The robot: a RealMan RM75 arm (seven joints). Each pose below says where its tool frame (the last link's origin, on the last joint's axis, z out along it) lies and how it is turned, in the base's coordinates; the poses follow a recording.
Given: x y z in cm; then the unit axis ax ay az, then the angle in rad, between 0 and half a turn.
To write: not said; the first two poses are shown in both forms.
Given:
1: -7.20, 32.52, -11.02, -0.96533, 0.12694, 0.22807, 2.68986
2: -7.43, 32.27, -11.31, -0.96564, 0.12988, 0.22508, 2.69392
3: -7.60, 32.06, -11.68, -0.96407, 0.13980, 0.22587, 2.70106
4: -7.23, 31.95, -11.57, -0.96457, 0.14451, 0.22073, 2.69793
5: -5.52, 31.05, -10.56, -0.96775, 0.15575, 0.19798, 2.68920
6: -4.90, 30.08, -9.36, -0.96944, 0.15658, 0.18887, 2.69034
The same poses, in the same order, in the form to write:
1: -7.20, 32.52, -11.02, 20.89, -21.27, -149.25
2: -7.43, 32.27, -11.31, 21.08, -20.92, -149.54
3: -7.60, 32.06, -11.68, 22.19, -20.80, -149.73
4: -7.23, 31.95, -11.57, 22.54, -20.07, -149.64
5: -5.52, 31.05, -10.56, 22.97, -17.21, -149.72
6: -4.90, 30.08, -9.36, 22.72, -16.24, -150.08
